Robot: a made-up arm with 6 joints. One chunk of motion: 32 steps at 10 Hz.
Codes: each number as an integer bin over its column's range. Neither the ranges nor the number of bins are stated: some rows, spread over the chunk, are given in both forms.
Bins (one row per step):
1: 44 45 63 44 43 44
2: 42 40 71 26 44 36
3: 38 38 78 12 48 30
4: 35 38 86 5 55 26
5: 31 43 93 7 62 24
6: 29 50 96 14 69 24
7: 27 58 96 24 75 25
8: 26 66 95 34 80 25
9: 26 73 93 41 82 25
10: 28 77 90 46 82 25
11: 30 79 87 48 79 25
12: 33 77 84 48 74 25
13: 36 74 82 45 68 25
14: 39 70 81 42 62 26
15: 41 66 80 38 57 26
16: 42 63 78 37 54 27
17: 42 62 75 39 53 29
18: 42 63 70 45 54 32
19: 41 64 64 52 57 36
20: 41 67 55 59 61 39
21: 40 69 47 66 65 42
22: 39 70 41 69 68 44
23: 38 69 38 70 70 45
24: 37 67 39 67 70 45
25: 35 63 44 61 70 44
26: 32 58 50 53 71 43
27: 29 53 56 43 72 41
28: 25 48 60 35 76 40
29: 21 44 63 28 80 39
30: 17 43 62 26 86 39
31: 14 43 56 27 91 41
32: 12 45 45 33 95 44
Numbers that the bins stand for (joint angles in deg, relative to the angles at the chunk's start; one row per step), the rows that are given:
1: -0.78 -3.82 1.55 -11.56 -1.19 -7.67
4: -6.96 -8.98 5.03 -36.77 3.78 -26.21
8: -13.14 11.67 6.39 -18.02 14.13 -27.24
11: -10.39 21.25 5.18 -8.97 13.72 -27.24
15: -2.84 11.67 4.12 -15.43 4.61 -26.21
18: -2.15 9.45 2.61 -10.91 3.36 -20.03
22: -4.21 14.62 -1.79 4.61 9.16 -7.67
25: -6.96 9.45 -1.33 -0.57 9.99 -7.67
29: -16.58 -4.56 1.55 -21.90 14.13 -12.82
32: -22.76 -3.82 -1.18 -18.67 20.34 -7.67
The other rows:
2: -2.15 -7.51 2.76 -23.19 -0.78 -15.91
3: -4.90 -8.98 3.82 -32.24 0.88 -22.09
5: -9.71 -5.29 6.09 -35.47 6.68 -28.27
6: -11.08 -0.13 6.55 -30.95 9.58 -28.27
7: -12.45 5.77 6.55 -24.48 12.06 -27.24
9: -13.14 16.83 6.09 -13.49 14.96 -27.24
10: -11.77 19.78 5.64 -10.26 14.96 -27.24
12: -8.33 19.78 4.73 -8.97 11.65 -27.24
13: -6.27 17.57 4.42 -10.91 9.16 -27.24
14: -4.21 14.62 4.27 -12.85 6.68 -26.21
16: -2.15 9.45 3.82 -16.08 3.36 -25.18
17: -2.15 8.72 3.36 -14.79 2.95 -23.12
19: -2.84 10.19 1.70 -6.38 4.61 -15.91
20: -2.84 12.40 0.33 -1.86 6.26 -12.82
21: -3.53 13.88 -0.88 2.67 7.92 -9.73
23: -4.90 13.88 -2.24 5.25 9.99 -6.64
24: -5.59 12.40 -2.09 3.31 9.99 -6.64
26: -9.02 5.77 -0.42 -5.74 10.40 -8.70
27: -11.08 2.08 0.48 -12.20 10.82 -10.76
28: -13.83 -1.61 1.09 -17.37 12.47 -11.79
30: -19.32 -5.29 1.39 -23.19 16.62 -12.82
31: -21.38 -5.29 0.48 -22.55 18.69 -10.76

